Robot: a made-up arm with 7 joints.
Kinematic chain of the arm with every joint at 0, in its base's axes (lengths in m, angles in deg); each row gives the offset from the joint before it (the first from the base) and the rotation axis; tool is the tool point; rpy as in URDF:
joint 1: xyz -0.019 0.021 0.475 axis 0 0.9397 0.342
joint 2: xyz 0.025 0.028 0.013 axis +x
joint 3: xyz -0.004 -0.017 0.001 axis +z
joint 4: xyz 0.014 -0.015 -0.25 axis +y
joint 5: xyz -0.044 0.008 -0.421 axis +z
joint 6: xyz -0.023 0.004 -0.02 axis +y
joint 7: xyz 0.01 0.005 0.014 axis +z
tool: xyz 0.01 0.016 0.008 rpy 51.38 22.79 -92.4
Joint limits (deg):
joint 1: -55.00..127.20
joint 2: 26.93..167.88
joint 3: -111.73..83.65
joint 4: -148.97..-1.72
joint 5: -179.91..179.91
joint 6: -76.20..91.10
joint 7: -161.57..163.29
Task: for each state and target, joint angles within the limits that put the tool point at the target. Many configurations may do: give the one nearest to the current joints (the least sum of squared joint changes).
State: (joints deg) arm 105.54 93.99 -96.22 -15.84 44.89 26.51 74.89
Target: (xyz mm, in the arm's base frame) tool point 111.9 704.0 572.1
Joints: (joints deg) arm 127.20 124.03 -107.12 -1.72 38.60 23.26 75.69
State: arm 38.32 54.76 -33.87 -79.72 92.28 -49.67 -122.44
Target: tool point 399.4 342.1 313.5
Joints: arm 6.41 76.58 -1.50 -87.84 93.56 -47.48 -121.64
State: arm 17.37 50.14 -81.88 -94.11 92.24 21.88 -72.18
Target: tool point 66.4 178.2 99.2
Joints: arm 6.49 101.10 -74.06 -124.12 91.22 12.00 -74.37
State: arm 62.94 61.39 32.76 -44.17 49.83 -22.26 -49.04
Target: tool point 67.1 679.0 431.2
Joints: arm 47.67 85.22 32.86 -47.05 49.97 -18.02 -48.43
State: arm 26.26 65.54 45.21 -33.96 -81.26 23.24 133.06
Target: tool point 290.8 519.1 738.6
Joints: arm 21.14 104.67 43.15 -57.48 -82.23 23.50 132.47
